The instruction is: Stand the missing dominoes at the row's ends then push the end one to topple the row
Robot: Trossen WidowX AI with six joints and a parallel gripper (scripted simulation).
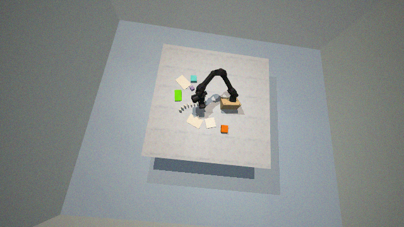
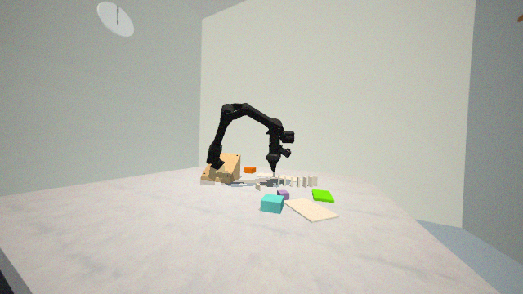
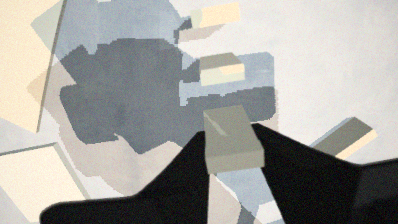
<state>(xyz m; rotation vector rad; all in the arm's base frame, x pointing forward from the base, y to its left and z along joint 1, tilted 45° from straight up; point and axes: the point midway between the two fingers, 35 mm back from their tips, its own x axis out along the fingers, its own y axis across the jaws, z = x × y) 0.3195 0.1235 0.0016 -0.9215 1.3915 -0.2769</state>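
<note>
Now: gripper tip 12 cm short of the purple cube, 16 cm to the left of it and 6 cm above it. The rest, counted from my gripper tip: green tile: 25 cm ahead, 4 cm to the right, 6 cm below; then beige card: 24 cm ahead, 21 cm to the right, 7 cm below; then teal block: 13 cm ahead, 27 cm to the right, 5 cm below.
</note>
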